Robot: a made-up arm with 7 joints. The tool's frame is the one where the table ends. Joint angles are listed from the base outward.
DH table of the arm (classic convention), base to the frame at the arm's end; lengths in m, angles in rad. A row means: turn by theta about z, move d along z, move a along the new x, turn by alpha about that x. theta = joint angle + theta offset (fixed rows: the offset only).
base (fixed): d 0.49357; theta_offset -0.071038; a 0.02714; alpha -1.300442
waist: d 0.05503; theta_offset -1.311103; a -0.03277; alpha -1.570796
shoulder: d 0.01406; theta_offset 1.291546; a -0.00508; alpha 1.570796
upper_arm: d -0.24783; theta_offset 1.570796; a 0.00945; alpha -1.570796
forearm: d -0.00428; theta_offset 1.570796; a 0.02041; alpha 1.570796
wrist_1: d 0.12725; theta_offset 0; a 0.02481; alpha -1.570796
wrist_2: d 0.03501; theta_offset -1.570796; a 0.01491; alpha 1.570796
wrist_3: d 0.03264; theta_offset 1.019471; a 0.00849; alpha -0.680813
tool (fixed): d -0.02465; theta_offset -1.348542; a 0; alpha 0
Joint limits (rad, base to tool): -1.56..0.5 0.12..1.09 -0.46..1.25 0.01..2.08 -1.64..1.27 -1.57..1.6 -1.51..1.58
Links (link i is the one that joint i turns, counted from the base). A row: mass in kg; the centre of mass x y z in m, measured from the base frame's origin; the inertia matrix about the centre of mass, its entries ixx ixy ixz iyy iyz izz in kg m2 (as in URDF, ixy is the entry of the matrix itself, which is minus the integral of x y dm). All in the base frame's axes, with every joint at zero. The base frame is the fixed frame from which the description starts. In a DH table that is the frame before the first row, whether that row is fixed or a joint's. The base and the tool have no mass.
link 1: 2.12; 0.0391 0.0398 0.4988; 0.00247 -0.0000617 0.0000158 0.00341 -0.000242 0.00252
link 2: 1; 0.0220 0.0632 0.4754; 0.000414 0 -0.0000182 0.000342 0 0.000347
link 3: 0.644; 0.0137 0.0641 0.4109; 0.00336 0 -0.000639 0.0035 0 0.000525
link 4: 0.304; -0.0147 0.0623 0.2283; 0.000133 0 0 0.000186 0 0.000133
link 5: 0.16; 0.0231 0.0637 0.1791; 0.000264 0 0.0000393 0.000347 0 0.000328
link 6: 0.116; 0.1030 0.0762 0.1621; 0.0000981 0 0 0.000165 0 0.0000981
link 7: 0.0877; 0.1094 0.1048 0.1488; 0.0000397 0 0.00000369 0.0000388 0 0.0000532
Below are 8 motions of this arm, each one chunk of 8 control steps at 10 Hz.
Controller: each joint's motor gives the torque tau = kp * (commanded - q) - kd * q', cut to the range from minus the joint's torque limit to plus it. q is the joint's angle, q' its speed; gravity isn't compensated. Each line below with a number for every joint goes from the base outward.
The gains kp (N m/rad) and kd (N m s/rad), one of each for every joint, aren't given. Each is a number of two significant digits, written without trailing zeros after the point. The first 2 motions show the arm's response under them.
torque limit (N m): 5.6 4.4 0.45 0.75 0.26 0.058 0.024
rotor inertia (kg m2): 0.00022 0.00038 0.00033 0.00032 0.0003 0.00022 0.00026
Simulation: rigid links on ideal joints. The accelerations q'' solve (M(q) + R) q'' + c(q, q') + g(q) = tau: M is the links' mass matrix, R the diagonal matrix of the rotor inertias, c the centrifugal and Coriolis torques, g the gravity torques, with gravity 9.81 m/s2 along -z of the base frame. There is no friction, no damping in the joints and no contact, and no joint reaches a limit. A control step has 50 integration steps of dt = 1/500 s. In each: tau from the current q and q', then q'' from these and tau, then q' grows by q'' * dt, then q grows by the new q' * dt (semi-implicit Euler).
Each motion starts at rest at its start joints. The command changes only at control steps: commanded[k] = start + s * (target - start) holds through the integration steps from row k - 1 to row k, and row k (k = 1, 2, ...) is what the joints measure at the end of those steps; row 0 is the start. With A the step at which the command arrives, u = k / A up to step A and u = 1 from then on. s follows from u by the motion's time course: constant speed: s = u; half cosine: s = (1 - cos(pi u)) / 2; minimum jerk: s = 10 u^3 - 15 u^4 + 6 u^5; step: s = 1 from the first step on.
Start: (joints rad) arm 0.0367 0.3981 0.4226 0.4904 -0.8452 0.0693 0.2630
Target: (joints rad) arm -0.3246 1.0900 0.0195 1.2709 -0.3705 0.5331 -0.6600
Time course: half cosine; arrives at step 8
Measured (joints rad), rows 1 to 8:
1: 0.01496 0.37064 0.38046 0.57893 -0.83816 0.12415 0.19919
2: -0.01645 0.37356 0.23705 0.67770 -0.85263 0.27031 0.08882
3: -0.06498 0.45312 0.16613 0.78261 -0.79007 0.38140 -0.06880
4: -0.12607 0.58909 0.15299 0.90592 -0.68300 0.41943 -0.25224
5: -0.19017 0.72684 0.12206 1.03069 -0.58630 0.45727 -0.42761
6: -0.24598 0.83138 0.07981 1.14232 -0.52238 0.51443 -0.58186
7: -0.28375 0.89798 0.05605 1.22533 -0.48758 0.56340 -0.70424
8: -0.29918 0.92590 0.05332 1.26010 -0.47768 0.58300 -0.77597
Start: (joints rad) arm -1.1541 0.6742 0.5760 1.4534 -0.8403 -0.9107 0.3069
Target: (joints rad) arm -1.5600 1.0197 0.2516 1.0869 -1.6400 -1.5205 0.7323
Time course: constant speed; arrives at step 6
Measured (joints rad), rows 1 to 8:
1: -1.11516 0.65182 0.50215 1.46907 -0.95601 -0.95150 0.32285
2: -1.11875 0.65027 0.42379 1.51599 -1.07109 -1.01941 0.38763
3: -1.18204 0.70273 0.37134 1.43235 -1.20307 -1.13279 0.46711
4: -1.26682 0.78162 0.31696 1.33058 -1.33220 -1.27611 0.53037
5: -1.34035 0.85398 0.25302 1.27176 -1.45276 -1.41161 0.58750
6: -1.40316 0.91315 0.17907 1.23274 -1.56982 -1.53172 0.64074
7: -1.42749 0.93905 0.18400 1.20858 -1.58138 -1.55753 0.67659
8: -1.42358 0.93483 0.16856 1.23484 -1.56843 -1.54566 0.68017
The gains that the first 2 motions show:
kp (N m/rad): 18 11 1 2.1 0.66 0.14 0.046
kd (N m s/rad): 1.3 0.71 0.051 0.095 0.028 0.0076 0.0054
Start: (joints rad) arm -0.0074 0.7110 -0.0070 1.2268 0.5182 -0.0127 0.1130
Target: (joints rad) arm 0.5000 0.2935 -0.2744 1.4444 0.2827 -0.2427 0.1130
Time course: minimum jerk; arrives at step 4
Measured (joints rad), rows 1 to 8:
1: 0.01164 0.61578 -0.03972 1.19781 0.48789 -0.00372 0.06949
2: 0.13204 0.43224 -0.20302 1.19387 0.44527 -0.14298 -0.01177
3: 0.32041 0.25027 -0.31689 1.28338 0.33625 -0.24964 -0.10217
4: 0.43808 0.17518 -0.28248 1.38164 0.22501 -0.21036 -0.13617
5: 0.44680 0.20471 -0.25838 1.37832 0.24848 -0.16763 -0.08957
6: 0.41433 0.24355 -0.29904 1.31652 0.34071 -0.21982 -0.04804
7: 0.39519 0.24572 -0.31968 1.28990 0.36881 -0.26554 -0.04508
8: 0.39961 0.23137 -0.31488 1.30316 0.34272 -0.25436 -0.05506

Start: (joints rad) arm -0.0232 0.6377 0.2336 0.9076 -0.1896 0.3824 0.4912
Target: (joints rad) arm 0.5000 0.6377 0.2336 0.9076 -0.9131 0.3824 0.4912
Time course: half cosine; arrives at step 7
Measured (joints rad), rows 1 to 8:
1: -0.01769 0.57316 0.21805 0.89828 -0.27734 0.39333 0.45500
2: 0.02704 0.50155 0.15082 0.88785 -0.45808 0.41701 0.40478
3: 0.11504 0.49149 0.14870 0.88591 -0.59733 0.43774 0.36602
4: 0.22240 0.51737 0.18412 0.88957 -0.71944 0.43434 0.34777
5: 0.32171 0.53577 0.20481 0.88641 -0.84391 0.42359 0.34815
6: 0.39230 0.53633 0.20421 0.87909 -0.94660 0.42600 0.35569
7: 0.42275 0.53117 0.19818 0.87380 -0.98766 0.43680 0.36158
8: 0.42261 0.53050 0.19776 0.86029 -0.99056 0.43652 0.36459

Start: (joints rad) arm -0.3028 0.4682 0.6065 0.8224 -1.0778 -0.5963 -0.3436
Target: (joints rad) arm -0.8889 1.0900 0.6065 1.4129 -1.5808 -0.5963 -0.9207
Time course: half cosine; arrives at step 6
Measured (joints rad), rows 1 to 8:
1: -0.30979 0.44250 0.58602 0.92029 -1.10025 -0.52913 -0.38066
2: -0.36705 0.46296 0.53230 1.11184 -1.20176 -0.41748 -0.41275
3: -0.48787 0.58570 0.54444 1.24635 -1.31388 -0.38198 -0.48532
4: -0.63767 0.76039 0.57470 1.33073 -1.43441 -0.43902 -0.63903
5: -0.75767 0.90297 0.59366 1.40624 -1.53177 -0.49395 -0.80278
6: -0.80607 0.96574 0.58933 1.46129 -1.55443 -0.52379 -0.89269
7: -0.80404 0.95817 0.56900 1.50211 -1.53192 -0.52795 -0.90045
8: -0.79508 0.93163 0.56021 1.53458 -1.52351 -0.50143 -0.86712

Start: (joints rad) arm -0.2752 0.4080 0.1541 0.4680 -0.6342 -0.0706 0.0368
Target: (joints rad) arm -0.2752 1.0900 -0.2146 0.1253 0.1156 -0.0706 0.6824
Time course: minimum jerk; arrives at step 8
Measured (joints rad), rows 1 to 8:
1: -0.26030 0.37078 0.12794 0.53449 -0.64285 -0.02335 0.00159
2: -0.23659 0.36199 -0.01818 0.55673 -0.64992 0.09865 0.00405
3: -0.23200 0.44203 -0.14040 0.48418 -0.54525 0.13839 0.04938
4: -0.23952 0.59383 -0.19828 0.38956 -0.36243 0.07761 0.14586
5: -0.24414 0.75649 -0.24064 0.30800 -0.18166 0.02746 0.30196
6: -0.24493 0.87729 -0.30511 0.23916 -0.05429 0.00821 0.47667
7: -0.24503 0.93374 -0.37834 0.19244 0.00308 -0.00843 0.61239
8: -0.24327 0.93717 -0.43349 0.17820 -0.00048 -0.01751 0.68474

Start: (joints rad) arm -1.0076 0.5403 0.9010 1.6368 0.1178 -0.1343 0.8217
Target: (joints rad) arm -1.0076 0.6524 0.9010 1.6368 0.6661 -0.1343 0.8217
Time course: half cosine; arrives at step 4
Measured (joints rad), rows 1 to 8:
1: -0.93874 0.49930 0.89383 1.63815 0.17331 -0.11971 0.79310
2: -0.88227 0.47789 0.90087 1.73733 0.30940 -0.01790 0.75224
3: -0.87822 0.50535 0.92033 1.73145 0.48737 0.02629 0.73524
4: -0.89437 0.55126 0.90855 1.68227 0.60577 -0.04814 0.73430
5: -0.90241 0.57133 0.90101 1.66909 0.61985 -0.08994 0.74294
6: -0.89995 0.56053 0.91486 1.69128 0.59607 -0.06909 0.75565
7: -0.89583 0.54484 0.92686 1.70896 0.57826 -0.04349 0.76497
8: -0.89499 0.54167 0.92693 1.70797 0.57968 -0.04165 0.76753

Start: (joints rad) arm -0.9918 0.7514 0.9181 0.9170 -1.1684 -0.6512 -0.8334
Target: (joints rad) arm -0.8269 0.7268 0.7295 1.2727 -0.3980 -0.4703 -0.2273
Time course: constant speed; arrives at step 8
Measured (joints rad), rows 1 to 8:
1: -0.91432 0.69569 0.88694 1.01050 -1.04107 -0.60635 -0.81399
2: -0.83484 0.61195 0.82241 1.20163 -0.91278 -0.50512 -0.69052
3: -0.80319 0.57637 0.79553 1.25771 -0.85438 -0.39359 -0.54580
4: -0.79916 0.59700 0.79099 1.23808 -0.77648 -0.39148 -0.48119
5: -0.79256 0.62462 0.77964 1.23607 -0.68043 -0.43161 -0.46231
6: -0.77531 0.62777 0.76127 1.27666 -0.59246 -0.42025 -0.42596
7: -0.75402 0.61317 0.74371 1.33234 -0.51698 -0.36247 -0.36312
8: -0.73439 0.60083 0.72961 1.37769 -0.43943 -0.31308 -0.29539

